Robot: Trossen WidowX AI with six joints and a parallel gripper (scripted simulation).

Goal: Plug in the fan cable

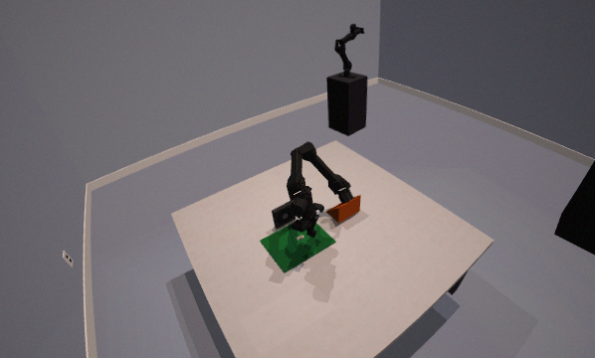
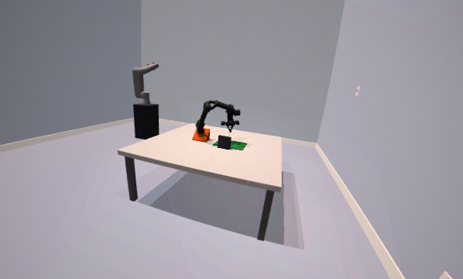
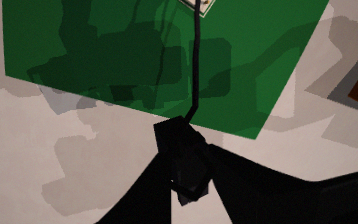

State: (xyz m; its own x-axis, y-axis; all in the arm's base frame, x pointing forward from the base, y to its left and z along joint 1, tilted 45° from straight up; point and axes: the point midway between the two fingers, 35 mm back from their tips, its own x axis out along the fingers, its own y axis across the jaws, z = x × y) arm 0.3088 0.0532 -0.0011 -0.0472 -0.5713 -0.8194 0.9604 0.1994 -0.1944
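Right now my gripper tip is 3 cm short of the green board, 8 cm to the left of it and 14 cm above it. Round my gripper tip: black fan (1 cm behind, 23 cm to the right, 6 cm below); then black plug (1 cm to the left).
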